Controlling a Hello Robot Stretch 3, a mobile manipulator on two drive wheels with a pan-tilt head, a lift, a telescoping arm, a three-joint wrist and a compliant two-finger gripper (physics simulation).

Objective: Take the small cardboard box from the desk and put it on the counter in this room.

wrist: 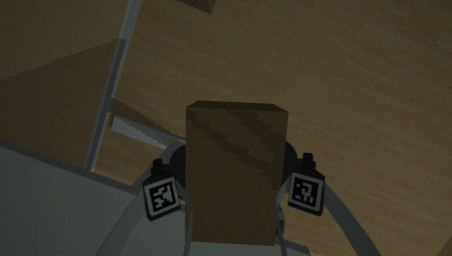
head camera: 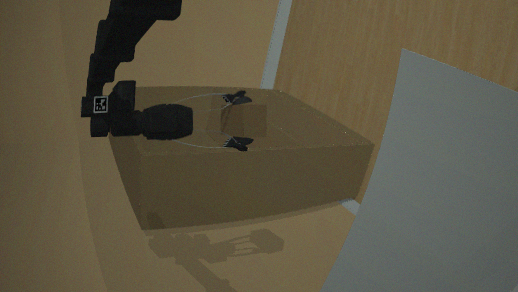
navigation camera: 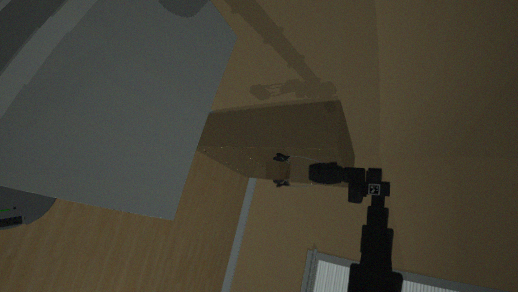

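My gripper is shut on the small cardboard box, a plain brown block with one finger on each side. In the head and navigation views the held box shows against a large brown box-shaped piece by the wall; whether they touch cannot be told. A flat grey surface lies beyond the fingers; I cannot tell whether it is the desk or the counter.
A pale strip runs between the tan wall and the wooden floor. A white ribbed panel is beside the arm. A dark rounded object shows at the left edge of the navigation view.
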